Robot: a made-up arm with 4 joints. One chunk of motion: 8 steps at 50 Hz.
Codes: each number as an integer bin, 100 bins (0 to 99) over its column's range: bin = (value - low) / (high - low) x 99, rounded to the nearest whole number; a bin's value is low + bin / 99 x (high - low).
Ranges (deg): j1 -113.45..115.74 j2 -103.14..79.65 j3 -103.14..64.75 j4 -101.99..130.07
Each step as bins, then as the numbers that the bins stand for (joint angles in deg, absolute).
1 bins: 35 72 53 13
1 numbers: -32.42 29.80 -13.26 -71.52
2 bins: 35 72 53 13
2 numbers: -32.42 29.80 -13.26 -71.52
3 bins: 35 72 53 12
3 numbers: -32.42 29.80 -13.26 -73.86
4 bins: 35 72 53 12
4 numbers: -32.42 29.80 -13.26 -73.86
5 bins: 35 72 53 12
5 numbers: -32.42 29.80 -13.26 -73.86
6 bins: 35 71 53 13
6 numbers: -32.42 27.95 -13.26 -71.52
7 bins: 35 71 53 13
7 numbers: -32.42 27.95 -13.26 -71.52
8 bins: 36 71 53 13
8 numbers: -30.11 27.95 -13.26 -71.52
